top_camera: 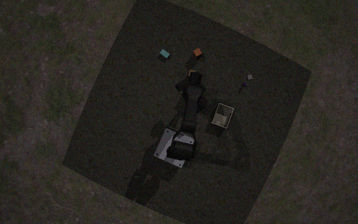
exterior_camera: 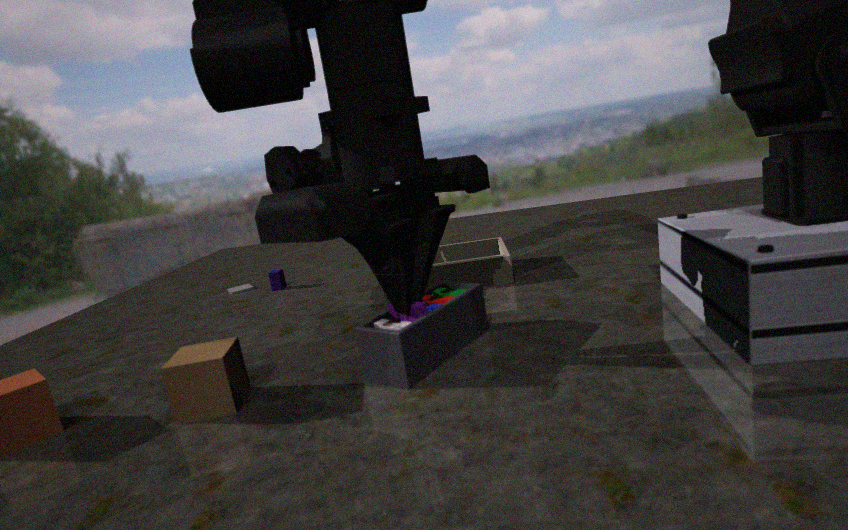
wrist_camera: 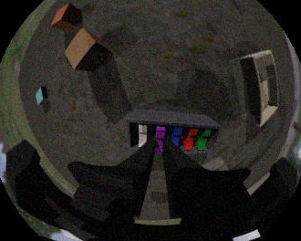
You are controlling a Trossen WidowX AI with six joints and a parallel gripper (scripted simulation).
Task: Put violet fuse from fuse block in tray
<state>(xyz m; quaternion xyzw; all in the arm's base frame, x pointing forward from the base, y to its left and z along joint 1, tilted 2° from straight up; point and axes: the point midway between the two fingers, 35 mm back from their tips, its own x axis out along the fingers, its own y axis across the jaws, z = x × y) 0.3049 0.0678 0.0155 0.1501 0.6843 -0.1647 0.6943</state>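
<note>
The tray lies 23 cm to the right of my gripper tip and 4 cm below it. Round my gripper tip: orange cube: 27 cm ahead, 8 cm to the left, 2 cm below; then violet fuse: 1 cm below; then tan cube: 14 cm ahead, 5 cm to the left, 2 cm below.
</note>
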